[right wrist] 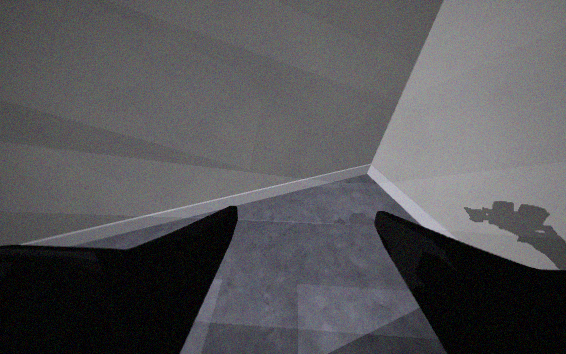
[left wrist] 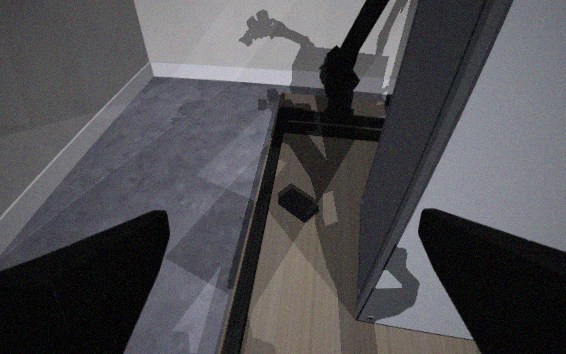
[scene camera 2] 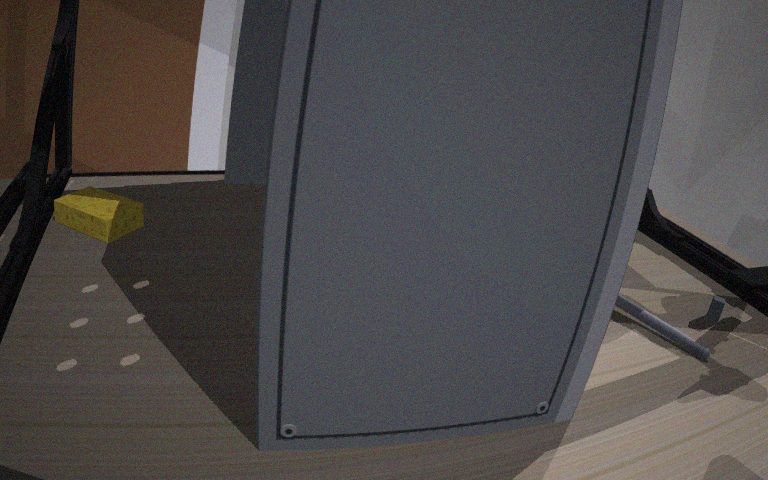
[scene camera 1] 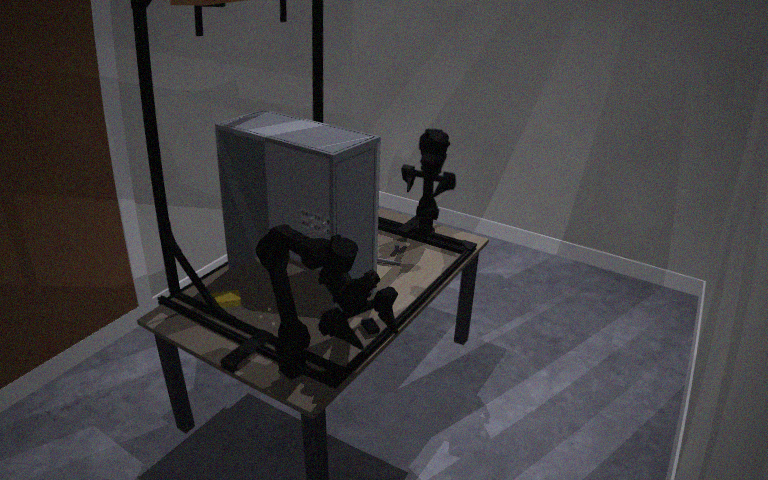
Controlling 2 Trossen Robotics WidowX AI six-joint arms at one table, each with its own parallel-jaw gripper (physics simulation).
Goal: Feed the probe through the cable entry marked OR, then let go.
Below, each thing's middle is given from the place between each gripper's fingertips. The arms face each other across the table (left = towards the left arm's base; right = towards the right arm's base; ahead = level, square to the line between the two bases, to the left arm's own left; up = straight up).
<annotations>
Now: the small black block (left wrist: 297,204) 47 cm to the left of my right hand, 35 cm below it and 26 cm behind it.
I see my left gripper 350 mm above the small black block, 310 mm to the left of it and 20 mm past it.
</annotations>
